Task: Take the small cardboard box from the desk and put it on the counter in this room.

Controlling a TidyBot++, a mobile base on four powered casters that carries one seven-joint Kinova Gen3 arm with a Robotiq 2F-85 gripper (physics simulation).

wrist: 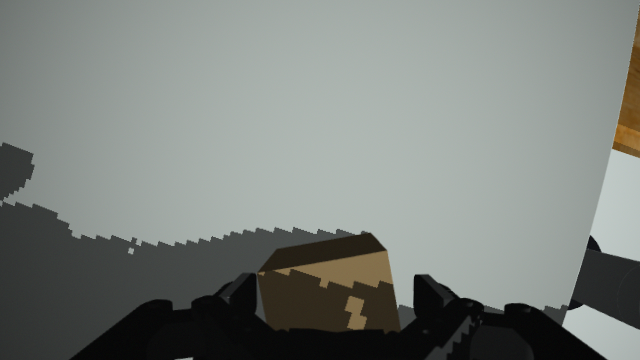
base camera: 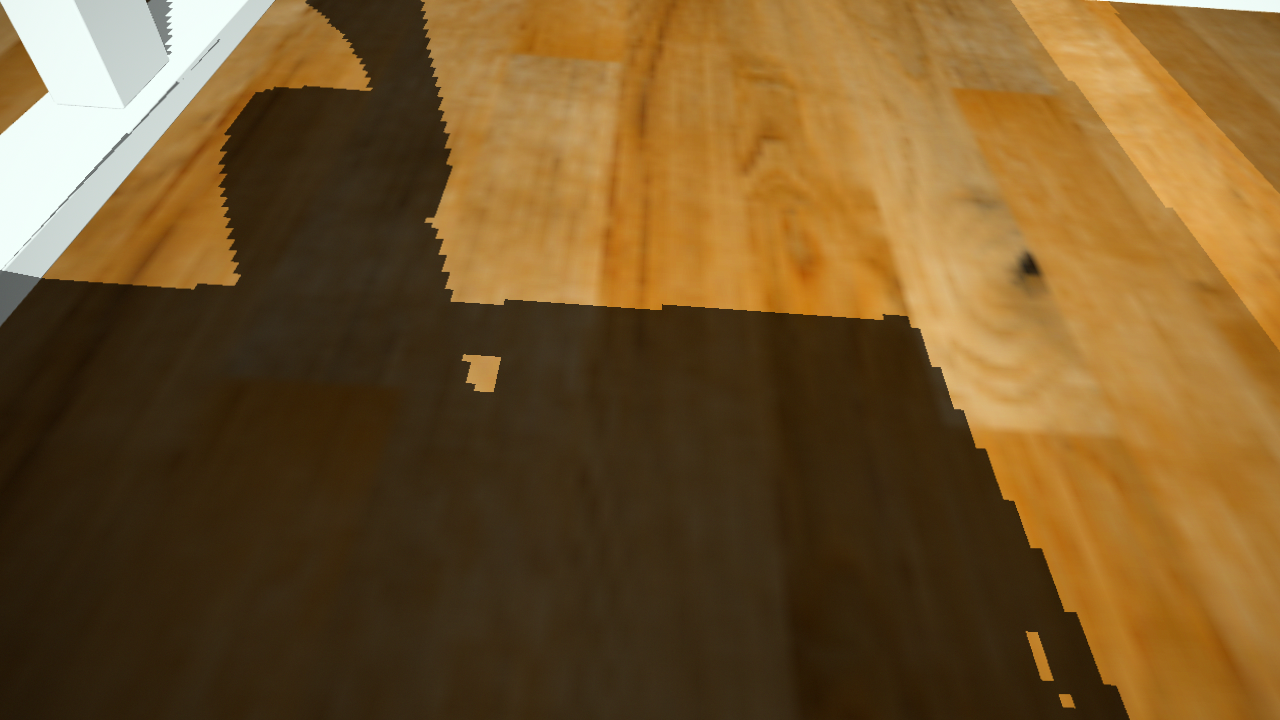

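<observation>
The small cardboard box (wrist: 330,295) is at the lower middle of the wrist view, on a pale grey surface (wrist: 320,125); whether that surface is the counter or the desk I cannot tell. The box is turned slightly askew. My gripper (wrist: 334,292) is open, with one finger on each side of the box. A gap shows between the box and the right finger; the left finger is very near the box's left edge. The lower part of the box is hidden by the gripper's body. The box does not show in the base camera view.
The pale surface ends at an edge on the right of the wrist view, with wood floor (wrist: 631,95) beyond. A dark grey cylindrical part (wrist: 605,285) is at the right. In the base view, a white frame with a post (base camera: 102,53) stands at the upper left of the wood floor (base camera: 760,179).
</observation>
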